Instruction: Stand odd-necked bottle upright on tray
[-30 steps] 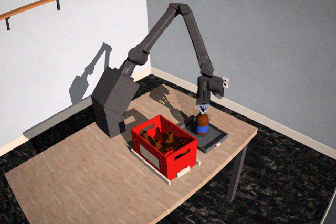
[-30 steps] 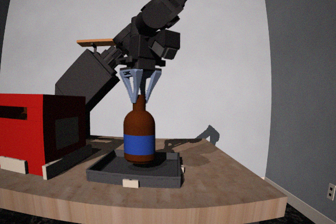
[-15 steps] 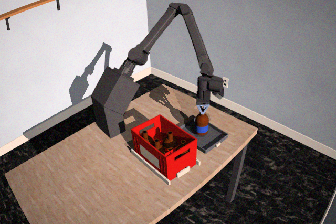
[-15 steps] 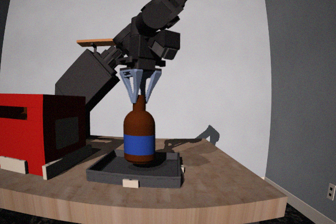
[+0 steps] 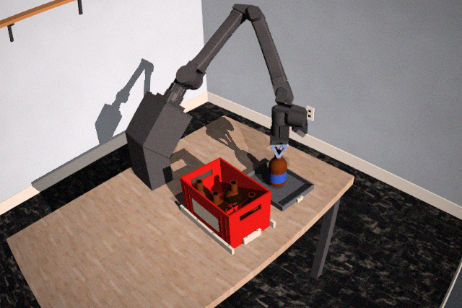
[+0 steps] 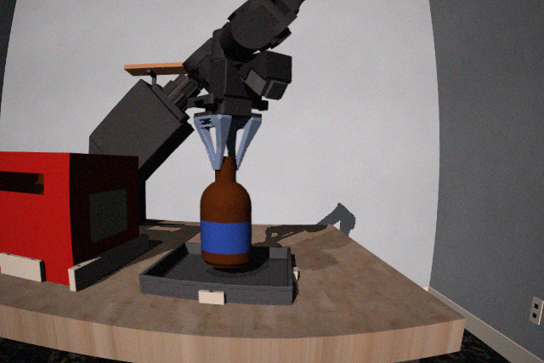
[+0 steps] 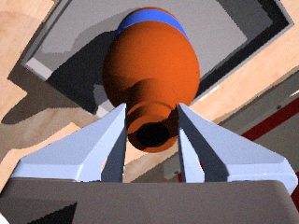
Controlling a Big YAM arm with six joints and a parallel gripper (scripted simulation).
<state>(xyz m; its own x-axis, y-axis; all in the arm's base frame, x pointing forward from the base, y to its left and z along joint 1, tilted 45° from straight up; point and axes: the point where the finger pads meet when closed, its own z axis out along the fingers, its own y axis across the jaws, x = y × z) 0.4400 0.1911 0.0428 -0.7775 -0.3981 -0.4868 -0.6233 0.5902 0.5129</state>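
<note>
Right now my hand is 150 mm above the dark grey tray. The rest, counted from my hand: red crate 20 mm behind, 270 mm to the right, 80 mm below.
</note>
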